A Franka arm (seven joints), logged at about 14 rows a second.
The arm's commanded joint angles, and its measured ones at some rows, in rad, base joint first. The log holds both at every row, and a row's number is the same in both.
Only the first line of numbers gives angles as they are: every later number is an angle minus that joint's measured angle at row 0.
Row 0, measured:
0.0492 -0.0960 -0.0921 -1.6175 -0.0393 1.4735 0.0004
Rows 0 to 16, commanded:
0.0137 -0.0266 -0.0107 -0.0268 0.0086 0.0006 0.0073
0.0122 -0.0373 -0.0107 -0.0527 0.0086 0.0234 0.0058
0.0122 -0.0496 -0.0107 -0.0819 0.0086 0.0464 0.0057
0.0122 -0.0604 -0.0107 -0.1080 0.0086 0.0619 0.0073
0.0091 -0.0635 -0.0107 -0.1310 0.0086 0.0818 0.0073
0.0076 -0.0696 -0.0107 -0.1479 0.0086 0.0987 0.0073
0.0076 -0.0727 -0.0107 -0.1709 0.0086 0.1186 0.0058
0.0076 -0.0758 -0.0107 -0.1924 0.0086 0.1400 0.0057
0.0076 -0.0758 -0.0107 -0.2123 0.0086 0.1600 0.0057
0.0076 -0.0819 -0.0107 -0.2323 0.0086 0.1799 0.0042
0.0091 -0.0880 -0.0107 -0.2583 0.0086 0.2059 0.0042
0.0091 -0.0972 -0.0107 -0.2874 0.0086 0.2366 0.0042
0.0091 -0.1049 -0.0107 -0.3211 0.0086 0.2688 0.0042
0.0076 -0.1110 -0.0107 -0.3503 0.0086 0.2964 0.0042
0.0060 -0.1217 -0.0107 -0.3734 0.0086 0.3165 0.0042
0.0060 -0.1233 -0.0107 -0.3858 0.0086 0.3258 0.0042
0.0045 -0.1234 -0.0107 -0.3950 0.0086 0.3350 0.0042
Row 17, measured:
-0.0001 -0.0748 -0.0055 -0.3280 0.0000 0.2897 0.0000
